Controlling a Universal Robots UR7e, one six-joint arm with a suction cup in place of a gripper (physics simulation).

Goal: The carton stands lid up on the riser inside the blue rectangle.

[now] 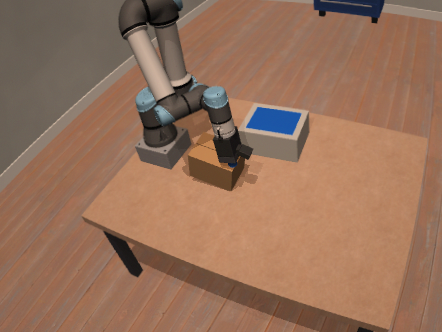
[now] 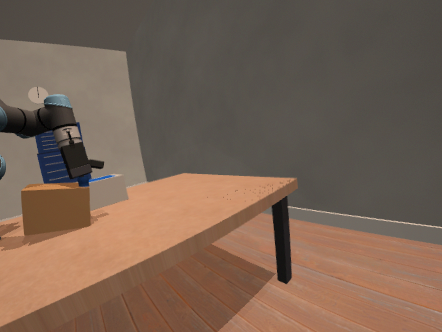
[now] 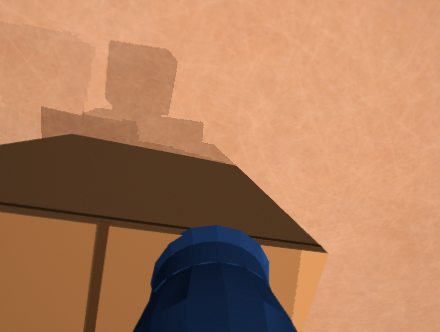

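Seen in the pictures: hand, its tool point: [image 1: 233, 166] [image 2: 86, 189] [image 3: 213, 242]; arm's base, origin of its link: [image 1: 160, 136].
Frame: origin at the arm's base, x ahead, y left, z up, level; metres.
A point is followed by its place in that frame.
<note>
A brown carton [image 1: 210, 171] @[x 0.302, y -0.165, z 0.005 m] [image 2: 55, 211] @[x 0.288, y -0.162, z -0.012 m] [image 3: 52, 271] @[x 0.390, y -0.100, z 0.042 m] stands lid up on the table, its tape seam on top. My suction cup [image 1: 231, 165] [image 2: 83, 181] [image 3: 213, 242] presses on the lid near the corner that faces the riser, and the tool leans a little. The cup is sealed on the carton. The grey riser [image 1: 271, 144] @[x 0.481, y 0.047, z -0.015 m] [image 2: 106, 194] @[x 0.495, y 0.047, z -0.039 m] stands just behind and to the right of the carton. Its top bears the blue rectangle [image 1: 274, 120] @[x 0.472, y 0.147, z 0.030 m] [image 2: 103, 178] @[x 0.518, y 0.128, z 0.028 m], with nothing on it.
The arm's grey base block [image 1: 162, 151] @[x 0.055, y -0.090, z 0.000 m] sits on the table right beside the carton, on the side away from the riser. A blue cabinet [image 1: 348, 6] [image 2: 53, 164] stands on the floor far behind the table. The table's front edge [image 1: 214, 275] @[x 0.433, y -0.521, z -0.115 m] is well away from the carton.
</note>
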